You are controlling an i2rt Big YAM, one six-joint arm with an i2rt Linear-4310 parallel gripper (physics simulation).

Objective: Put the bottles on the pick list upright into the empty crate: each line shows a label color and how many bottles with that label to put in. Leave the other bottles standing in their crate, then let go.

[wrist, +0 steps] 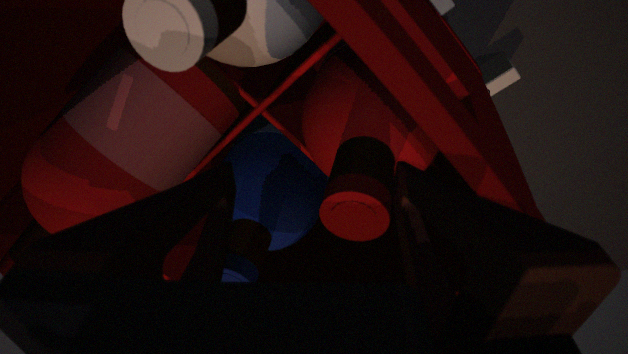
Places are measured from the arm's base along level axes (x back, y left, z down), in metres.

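Pixels of known places: gripper, fingertip midpoint: (pixel 314 175).
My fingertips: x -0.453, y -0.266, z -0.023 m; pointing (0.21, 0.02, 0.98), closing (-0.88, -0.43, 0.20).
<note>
Ahead of a thing's pixels: the offset from my fingertips to its top centre. "spot": to the spot under its first point.
My gripper (pixel 314 175) is open, with its dark fingers low in the wrist view. A bottle with a red cap {spot: dz -0.012, dx -0.012, dy -0.014 m} (pixel 354 216), a dark neck and a red body {dz -0.012, dx -0.014, dy -0.015 m} (pixel 325 117) stands in a crate cell, its neck between the fingers, nearer the right one. A blue bottle {dz -0.011, dx +0.071, dy -0.046 m} (pixel 285 195) with a blue cap stands in the neighbouring cell, partly hidden by the left finger. A red bottle with a pale pink label (pixel 145 125) is at the left, its lower end in the view hidden by the gripper. A white-capped pale bottle {dz -0.011, dx +0.014, dy +0.069 m} (pixel 162 35) is at the top. The pick list does not show.
The red crate {dz -0.023, dx +0.083, dy -0.004 m} (pixel 387 65) has a thick wall running diagonally at the right and thin crossing dividers between the bottles. A small pale block {spot: dz +0.123, dx -0.088, dy -0.049 m} (pixel 505 81) with a dark part lies outside the crate at the upper right. The light is dim, and the gripper body hides the bottom of the view.
</note>
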